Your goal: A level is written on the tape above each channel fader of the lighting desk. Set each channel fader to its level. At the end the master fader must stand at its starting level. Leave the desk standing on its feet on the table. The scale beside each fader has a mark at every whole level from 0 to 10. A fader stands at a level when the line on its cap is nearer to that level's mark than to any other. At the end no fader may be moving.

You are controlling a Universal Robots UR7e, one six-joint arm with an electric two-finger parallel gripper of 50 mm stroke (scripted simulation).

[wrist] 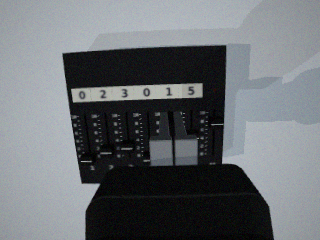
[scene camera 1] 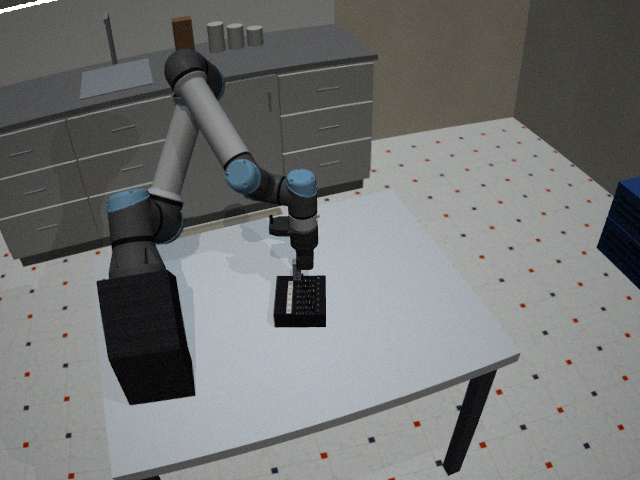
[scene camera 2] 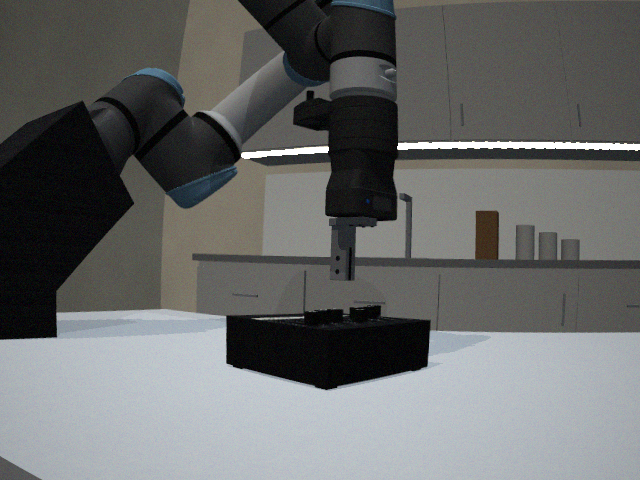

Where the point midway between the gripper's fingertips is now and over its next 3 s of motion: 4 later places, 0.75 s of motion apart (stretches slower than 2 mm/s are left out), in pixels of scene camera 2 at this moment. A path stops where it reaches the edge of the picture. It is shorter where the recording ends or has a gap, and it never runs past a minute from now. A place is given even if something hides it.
My gripper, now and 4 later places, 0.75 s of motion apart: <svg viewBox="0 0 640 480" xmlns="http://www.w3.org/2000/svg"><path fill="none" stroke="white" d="M342 280L341 291L341 299L341 307L342 312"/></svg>
